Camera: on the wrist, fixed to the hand. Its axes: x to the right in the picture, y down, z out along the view.
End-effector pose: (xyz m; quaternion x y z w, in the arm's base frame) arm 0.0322 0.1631 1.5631 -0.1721 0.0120 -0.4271 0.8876
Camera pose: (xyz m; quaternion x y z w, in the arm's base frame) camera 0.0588 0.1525 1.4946 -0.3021 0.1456 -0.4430 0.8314
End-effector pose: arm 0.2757 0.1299 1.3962 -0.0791 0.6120 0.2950 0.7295
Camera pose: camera 0.2048 0.1343 1.3745 -0.2401 0.5939 0.3833 0.6654
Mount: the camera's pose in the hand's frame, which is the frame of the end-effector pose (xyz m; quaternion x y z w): 0.0164 0.0356 -0.0631 -0.1819 0.0665 -0.0167 0.9809
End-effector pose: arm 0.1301 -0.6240 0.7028 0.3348 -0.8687 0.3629 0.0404
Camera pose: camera 0.0848 -0.5733 0.7327 0.3114 -0.9098 0.2195 0.1644
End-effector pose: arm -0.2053 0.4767 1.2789 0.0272 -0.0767 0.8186 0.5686
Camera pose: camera -0.2417 0.4896 1.2154 -0.1299 -0.1859 0.7813 0.5815
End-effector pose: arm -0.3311 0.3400 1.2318 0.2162 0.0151 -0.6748 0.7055
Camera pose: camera -0.2784 0.3449 1.1796 0.1284 0.1881 -0.6566 0.7191
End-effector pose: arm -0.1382 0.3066 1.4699 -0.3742 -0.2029 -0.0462 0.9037
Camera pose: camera -0.0939 0.2893 1.4128 -0.5250 -0.1368 -0.1222 0.8311
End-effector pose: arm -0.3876 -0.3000 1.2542 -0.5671 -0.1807 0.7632 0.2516
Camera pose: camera -0.3374 -0.3197 1.2031 -0.6498 -0.3088 0.6738 0.1684
